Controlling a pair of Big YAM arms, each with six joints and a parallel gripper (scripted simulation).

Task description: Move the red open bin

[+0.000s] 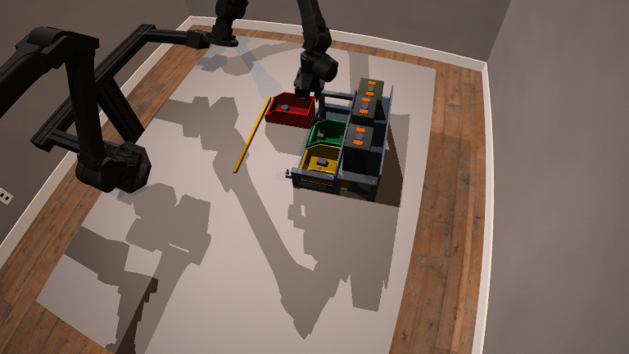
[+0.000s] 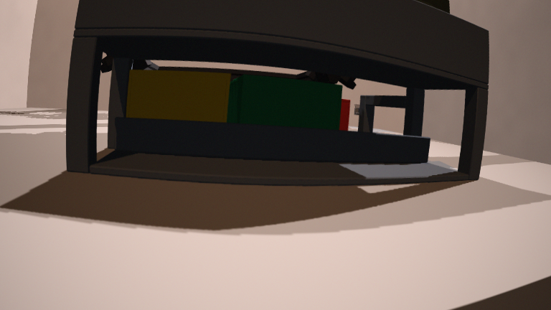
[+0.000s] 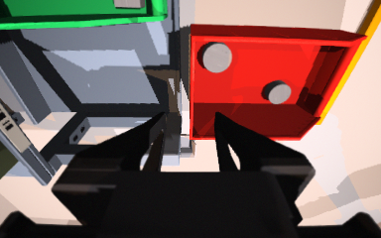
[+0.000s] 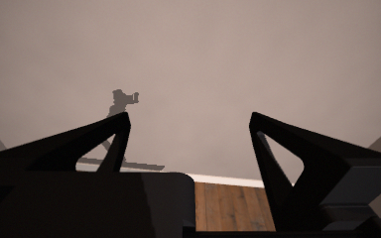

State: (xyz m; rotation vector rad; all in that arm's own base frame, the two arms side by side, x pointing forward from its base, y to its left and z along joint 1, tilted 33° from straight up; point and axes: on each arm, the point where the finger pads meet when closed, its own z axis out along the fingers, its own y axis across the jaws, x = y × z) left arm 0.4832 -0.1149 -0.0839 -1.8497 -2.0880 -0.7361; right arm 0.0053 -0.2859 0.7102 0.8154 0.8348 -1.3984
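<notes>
The red open bin is 8 cm behind my left hand, 7 cm below it and 1 cm to the right of it. Round my left hand: grey shelf (14 cm ahead, 11 cm to the right, 4 cm below); green bin (11 cm to the right, 11 cm ahead, 6 cm below).
</notes>
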